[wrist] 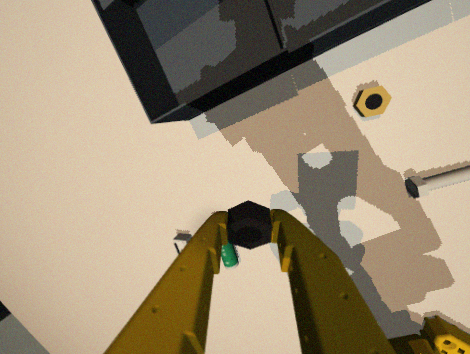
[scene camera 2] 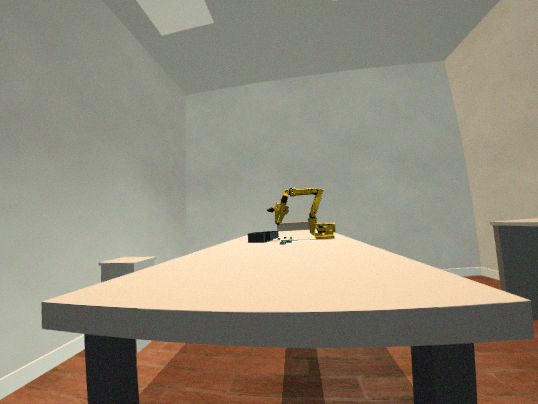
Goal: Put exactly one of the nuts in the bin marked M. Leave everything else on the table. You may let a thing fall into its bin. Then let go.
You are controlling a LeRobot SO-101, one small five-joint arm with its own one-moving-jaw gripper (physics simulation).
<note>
I see a dark divided bin tray (wrist: 180, 66) and a brass hexagonal nut (wrist: 373, 101).
</note>
